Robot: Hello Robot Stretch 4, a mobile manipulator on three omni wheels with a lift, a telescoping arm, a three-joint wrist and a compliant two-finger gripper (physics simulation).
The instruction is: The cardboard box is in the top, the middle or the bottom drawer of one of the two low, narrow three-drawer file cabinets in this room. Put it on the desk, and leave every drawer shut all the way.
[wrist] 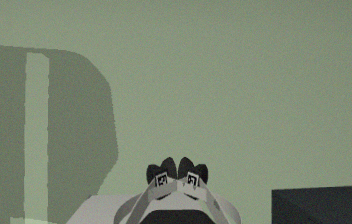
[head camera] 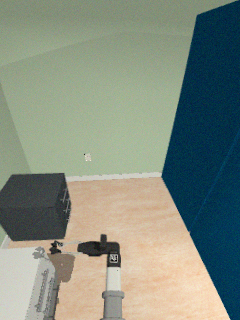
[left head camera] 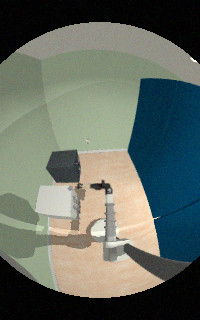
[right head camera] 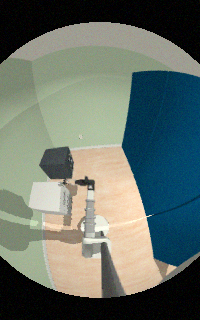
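Pixels of known places: gripper, between the fingertips: [wrist: 177, 170] [head camera: 49, 247] [left head camera: 76, 185] [right head camera: 62, 181]; robot's base, origin of its link: [left head camera: 104, 230] [right head camera: 95, 226].
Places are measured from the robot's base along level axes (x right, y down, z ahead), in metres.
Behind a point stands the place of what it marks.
Note:
The dark file cabinet [head camera: 32, 207] {x -0.667, y -0.486, z 0.904 m} [left head camera: 64, 166] {x -0.647, y -0.488, z 0.914 m} [right head camera: 56, 163] {x -0.634, y -0.486, z 0.910 m} stands by the left wall, its handles facing right; its top corner shows in the wrist view [wrist: 315, 207] {x -0.818, y -0.493, z 0.945 m}. The white file cabinet [head camera: 15, 280] {x -0.545, y -0.493, z 0.394 m} [left head camera: 54, 201] {x -0.652, y -0.493, z 0.326 m} [right head camera: 45, 196] {x -0.653, y -0.493, z 0.334 m} [wrist: 92, 212] {x -0.779, y -0.493, z 0.188 m} stands on its near side, handles also facing right. No drawer is seen pulled out, though the white cabinet's front is seen steeply and in shadow. My gripper [head camera: 55, 247] [left head camera: 79, 186] {x -0.314, y -0.743, z 0.472 m} [right head camera: 64, 182] {x -0.314, y -0.743, z 0.472 m} [wrist: 177, 170] {x -0.314, y -0.743, z 0.472 m} is shut, fingertips together and empty, above the cabinets' front edges near the gap between them. The cardboard box and the desk do not show.
A tall blue panel [head camera: 210, 125] [left head camera: 170, 160] {x 0.834, y -0.900, z 0.673 m} [right head camera: 162, 150] {x 0.829, y -0.958, z 0.715 m} stands along the right side. A green wall [head camera: 115, 100] {x -0.023, y -1.095, z 1.858 m} with a small white outlet [head camera: 88, 157] {x -0.364, y -0.369, z 1.817 m} closes the far end. The arm [head camera: 113, 280] {x 0.001, y -0.851, z 0.305 m} reaches forward over the wooden floor [head camera: 155, 250] {x 0.401, y 0.027, z 0.821 m}, right of the cabinets.

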